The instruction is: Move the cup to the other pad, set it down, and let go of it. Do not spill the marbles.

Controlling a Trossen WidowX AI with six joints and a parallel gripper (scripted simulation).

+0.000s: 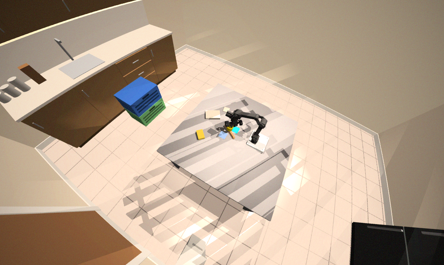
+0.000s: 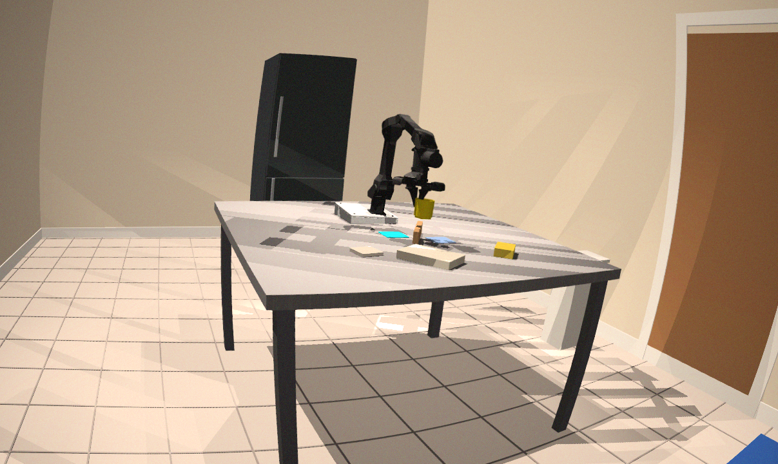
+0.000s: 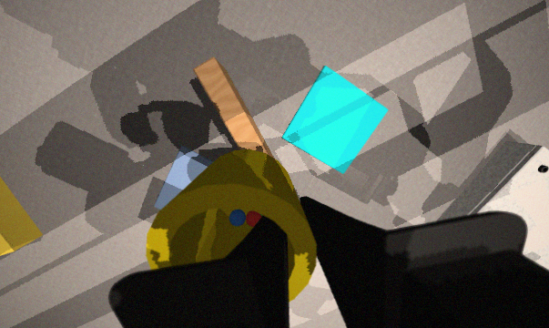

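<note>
My gripper tip is now 2 cm past the cyan pad, 7 cm to the left of it and 12 cm above it. The rest, counted from my gripper tip: yellow cup: 2 cm ahead, 2 cm to the left; light blue pad: 5 cm ahead, 9 cm to the left, 12 cm below; wooden block: 1 cm ahead, 1 cm to the left, 10 cm below.
</note>
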